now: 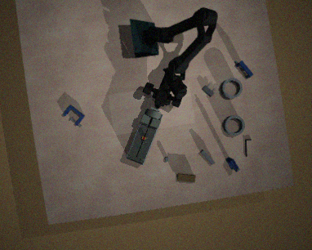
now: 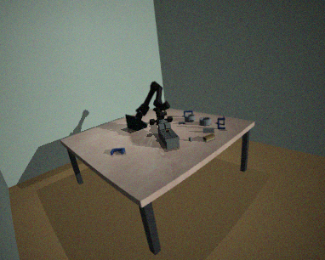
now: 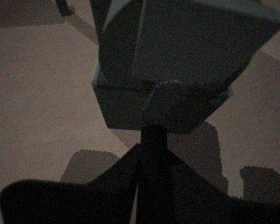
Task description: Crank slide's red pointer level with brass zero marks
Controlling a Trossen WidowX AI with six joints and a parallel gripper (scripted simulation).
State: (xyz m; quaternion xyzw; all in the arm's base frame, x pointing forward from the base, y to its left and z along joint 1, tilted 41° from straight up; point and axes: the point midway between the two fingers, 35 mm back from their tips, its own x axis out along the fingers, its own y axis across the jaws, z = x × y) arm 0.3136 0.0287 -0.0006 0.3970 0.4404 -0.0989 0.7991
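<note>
The dark handle is 20 mm behind my gripper tip, 10 mm to the left of it and 20 mm above it. Also, from my gripper tip: small grey cube: 270 mm ahead, 20 mm to the left, 20 mm below; then red pointer: 140 mm ahead, 80 mm to the right, 50 mm above; then grey bar: 280 mm ahead, 220 mm to the left, 20 mm below.
</note>
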